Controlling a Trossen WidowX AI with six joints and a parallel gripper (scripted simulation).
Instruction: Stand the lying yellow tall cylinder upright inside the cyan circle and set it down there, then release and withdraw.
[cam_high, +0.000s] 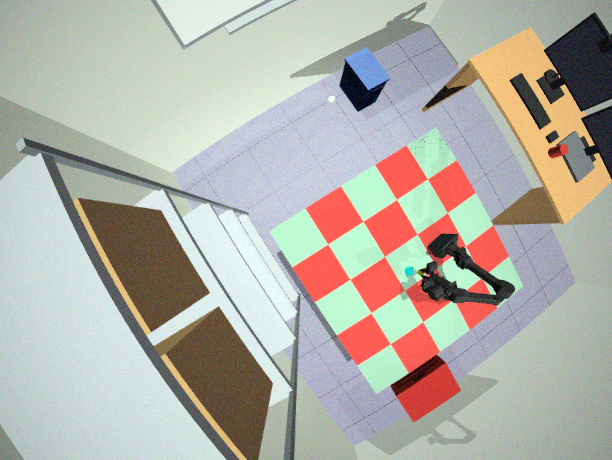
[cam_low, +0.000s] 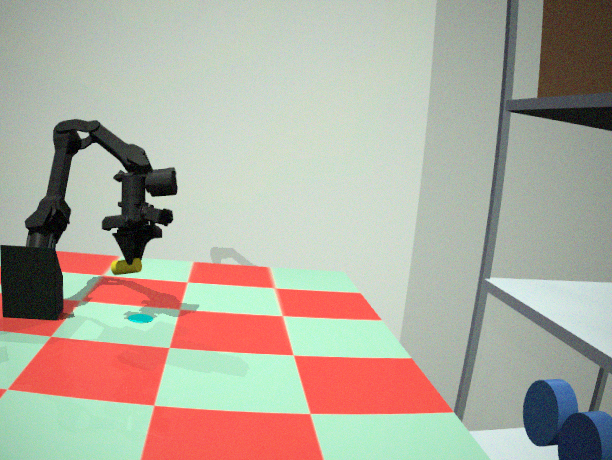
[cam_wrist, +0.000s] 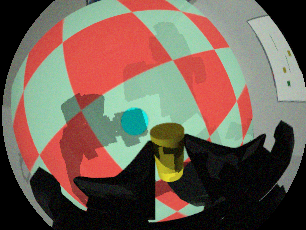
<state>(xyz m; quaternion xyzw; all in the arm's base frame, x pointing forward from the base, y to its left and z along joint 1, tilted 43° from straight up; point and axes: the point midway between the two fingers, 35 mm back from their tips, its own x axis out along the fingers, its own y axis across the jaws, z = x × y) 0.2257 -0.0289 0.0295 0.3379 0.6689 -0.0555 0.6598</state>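
Right now my gripper tip is 2 cm short of the cyan circle, 1 cm to the right of it and 13 cm above it. Also, from my gripper tip: yellow tall cylinder: 2 cm behind, 1 cm to the left, 1 cm below.
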